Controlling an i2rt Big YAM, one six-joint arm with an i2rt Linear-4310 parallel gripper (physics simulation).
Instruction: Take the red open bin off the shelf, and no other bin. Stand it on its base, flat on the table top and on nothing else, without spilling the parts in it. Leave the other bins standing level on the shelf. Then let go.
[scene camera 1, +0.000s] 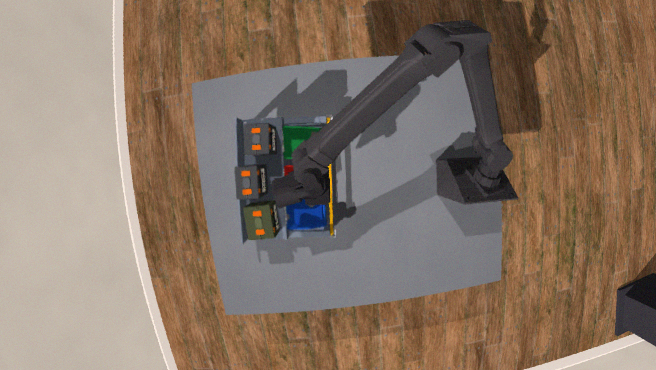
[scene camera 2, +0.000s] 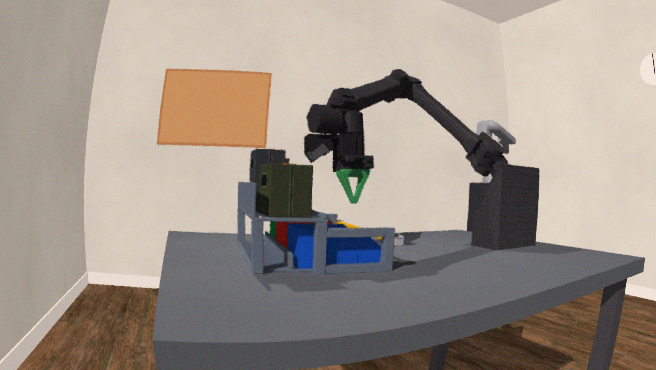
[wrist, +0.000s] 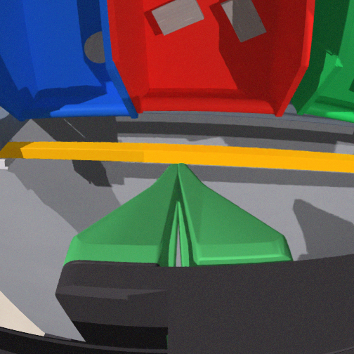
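Where they show: gripper, fingertip midpoint: (scene camera 2: 353, 203); arm's base, link origin: (scene camera 1: 484, 180) (scene camera 2: 510, 185).
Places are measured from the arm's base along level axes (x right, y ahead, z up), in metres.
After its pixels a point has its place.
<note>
The red bin (wrist: 200, 60) (scene camera 1: 289, 171) {x 0.154, y 0.592, z -0.170 m} (scene camera 2: 282, 234) {x 0.115, y 0.658, z -0.125 m} stands on the lower level of the shelf (scene camera 2: 320, 250) {x -0.047, y 0.648, z -0.134 m} between the blue bin (wrist: 50, 55) (scene camera 1: 307, 216) {x -0.008, y 0.568, z -0.170 m} (scene camera 2: 352, 251) {x -0.033, y 0.573, z -0.141 m} and the green bin (wrist: 330, 85) (scene camera 1: 296, 142) {x 0.243, y 0.547, z -0.170 m}. Two grey blocks lie in the red bin; a round grey part lies in the blue bin. In scene camera 1 the arm hides most of the red bin. My gripper (scene camera 2: 354, 201) {x 0.093, y 0.498, z -0.056 m} (wrist: 177, 175) points down with its green fingertips together, empty, above the shelf's front side. In the wrist view the tips overlap the lower edge of the yellow bar.
The yellow bar (wrist: 225, 154) (scene camera 1: 331, 200) {x 0.035, y 0.475, z -0.115 m} runs along the shelf's front. An olive case (scene camera 1: 259, 221) {x 0.039, y 0.685, z 0.019 m} (scene camera 2: 285, 190) {x -0.012, y 0.704, z -0.029 m} and two dark grey cases (scene camera 1: 258, 139) {x 0.261, y 0.627, z 0.044 m} (scene camera 1: 247, 183) {x 0.152, y 0.682, z 0.054 m} stand on the upper level. The shelf stands on the grey table (scene camera 1: 400, 260) {x -0.244, y 0.283, z -0.179 m} (scene camera 2: 350, 310) {x -0.267, y 0.713, z -0.179 m}. The arm's base (scene camera 2: 515, 207) {x -0.053, y 0.038, z -0.061 m} stands at the right.
</note>
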